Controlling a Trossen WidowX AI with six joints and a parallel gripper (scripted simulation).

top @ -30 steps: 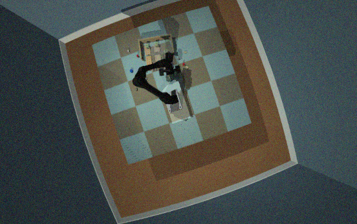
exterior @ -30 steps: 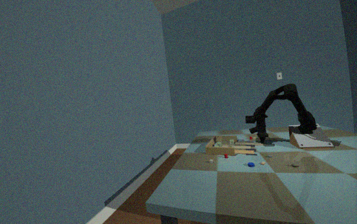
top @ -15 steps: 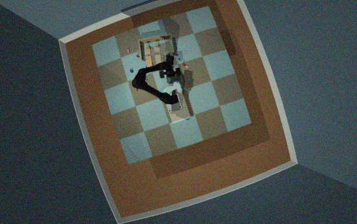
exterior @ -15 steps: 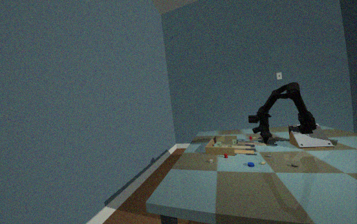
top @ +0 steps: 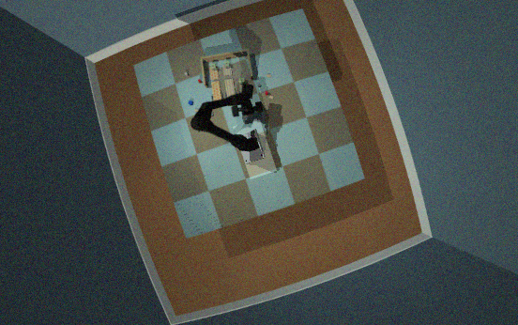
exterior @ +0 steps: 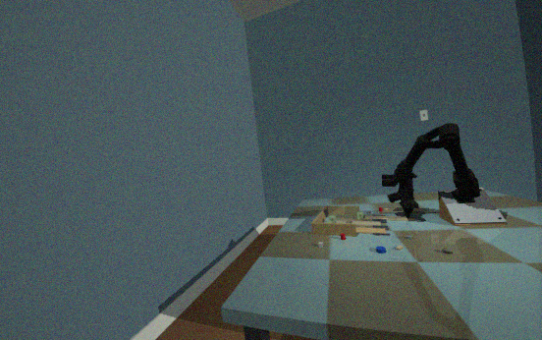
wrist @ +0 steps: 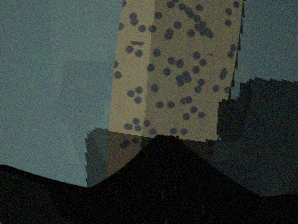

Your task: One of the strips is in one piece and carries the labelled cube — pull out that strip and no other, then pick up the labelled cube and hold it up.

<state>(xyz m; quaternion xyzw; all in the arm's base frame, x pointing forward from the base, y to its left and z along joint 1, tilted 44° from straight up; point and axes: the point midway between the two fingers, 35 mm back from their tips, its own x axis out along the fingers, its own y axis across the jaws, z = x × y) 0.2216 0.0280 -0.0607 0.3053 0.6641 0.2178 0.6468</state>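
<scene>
Right now the strip is 10 cm ahead of my gripper tip and 1 cm to the right of it.
</scene>
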